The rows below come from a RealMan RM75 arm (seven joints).
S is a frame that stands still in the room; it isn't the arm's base.
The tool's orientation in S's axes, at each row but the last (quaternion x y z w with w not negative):
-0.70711 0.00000 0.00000 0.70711
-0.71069 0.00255 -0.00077 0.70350
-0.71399 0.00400 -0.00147 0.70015
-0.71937 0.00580 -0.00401 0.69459
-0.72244 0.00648 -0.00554 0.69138
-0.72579 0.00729 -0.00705 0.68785
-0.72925 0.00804 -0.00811 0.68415
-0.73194 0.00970 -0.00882 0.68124
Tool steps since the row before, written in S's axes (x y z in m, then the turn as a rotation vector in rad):
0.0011 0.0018 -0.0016 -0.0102 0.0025 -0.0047
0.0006 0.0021 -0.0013 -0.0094 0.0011 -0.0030
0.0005 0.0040 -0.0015 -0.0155 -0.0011 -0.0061
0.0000 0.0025 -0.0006 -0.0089 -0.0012 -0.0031
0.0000 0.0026 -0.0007 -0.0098 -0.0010 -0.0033
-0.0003 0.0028 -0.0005 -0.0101 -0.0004 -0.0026
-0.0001 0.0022 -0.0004 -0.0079 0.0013 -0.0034
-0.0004 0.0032 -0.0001 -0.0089 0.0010 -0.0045
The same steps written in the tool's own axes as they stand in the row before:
0.0011 0.0016 0.0018 -0.0102 0.0047 0.0025
0.0006 0.0013 0.0021 -0.0094 0.0030 0.0011
0.0005 0.0014 0.0040 -0.0155 0.0062 -0.0011
0.0000 0.0005 0.0025 -0.0089 0.0032 -0.0012
0.0000 0.0006 0.0026 -0.0098 0.0034 -0.0010
-0.0004 0.0003 0.0028 -0.0101 0.0026 -0.0005
-0.0002 0.0003 0.0022 -0.0079 0.0033 0.0013
-0.0005 -0.0001 0.0032 -0.0089 0.0044 0.0011

